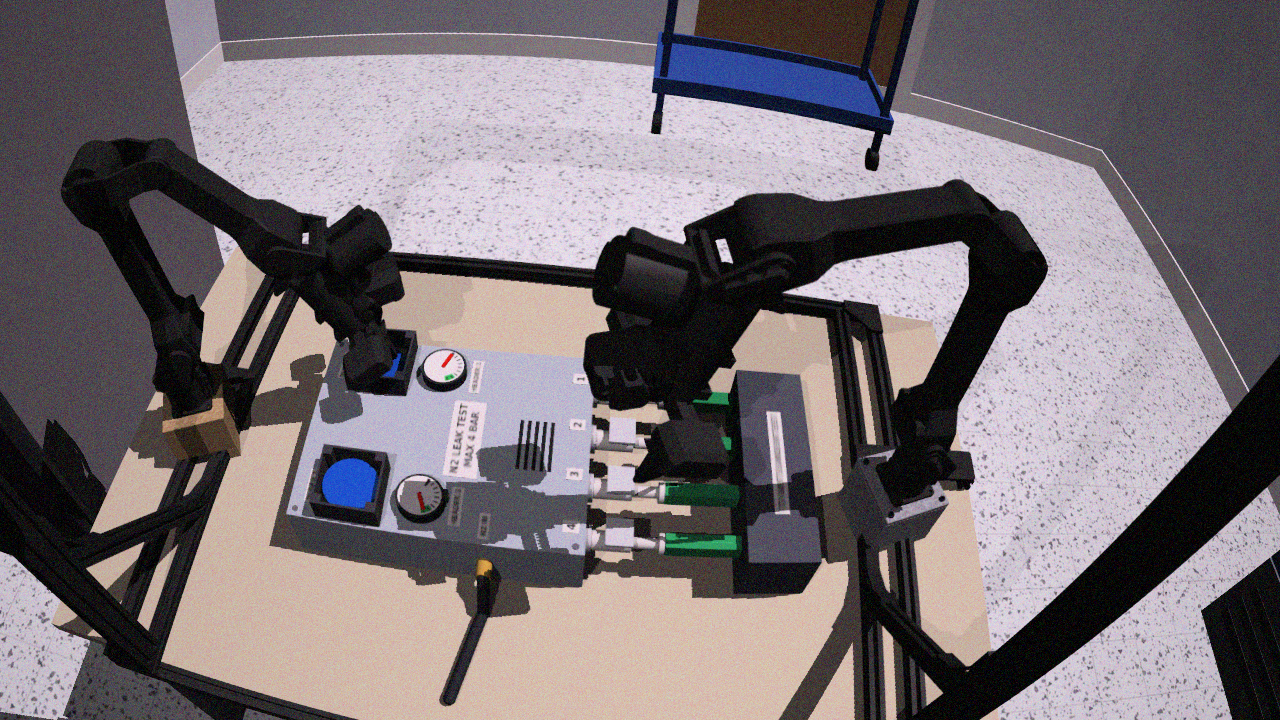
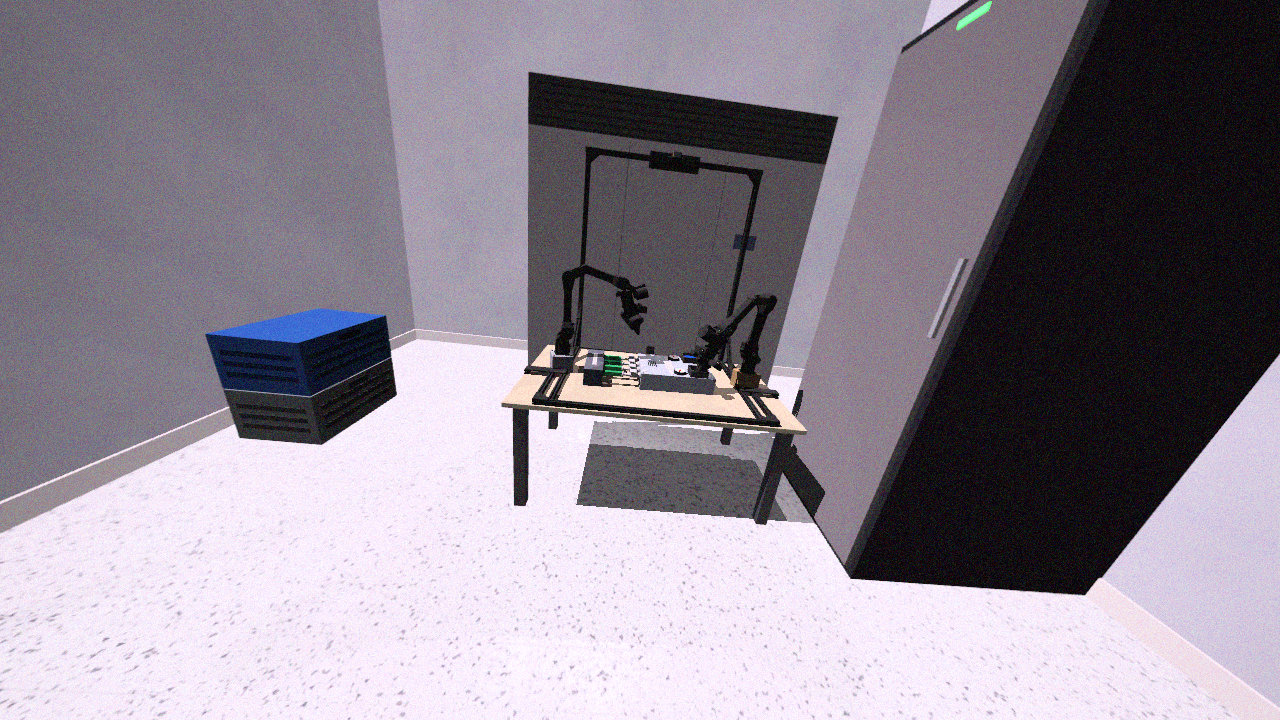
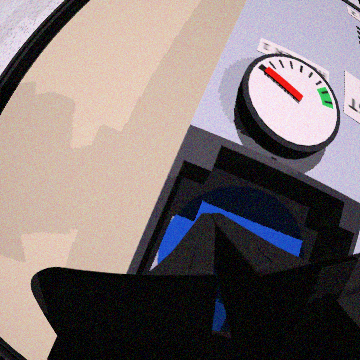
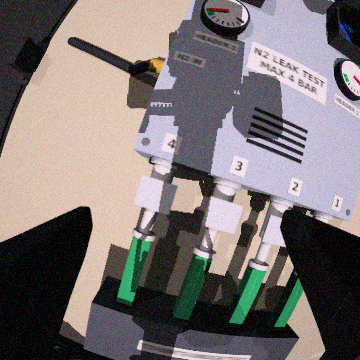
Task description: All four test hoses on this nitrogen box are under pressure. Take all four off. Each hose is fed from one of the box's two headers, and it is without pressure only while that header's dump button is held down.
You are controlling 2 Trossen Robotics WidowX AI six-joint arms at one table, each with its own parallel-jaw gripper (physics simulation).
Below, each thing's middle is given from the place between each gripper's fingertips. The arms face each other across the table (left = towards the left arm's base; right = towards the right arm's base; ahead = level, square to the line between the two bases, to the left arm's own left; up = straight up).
Scene:
Right now the dark manifold block [image 1: 776, 515] is 180 mm to the right of my right hand, 170 mm below it and 90 mm ahead of it.
Right now my left hand is 90 mm past the dark manifold block, 480 mm to the left of it and 40 mm above it.

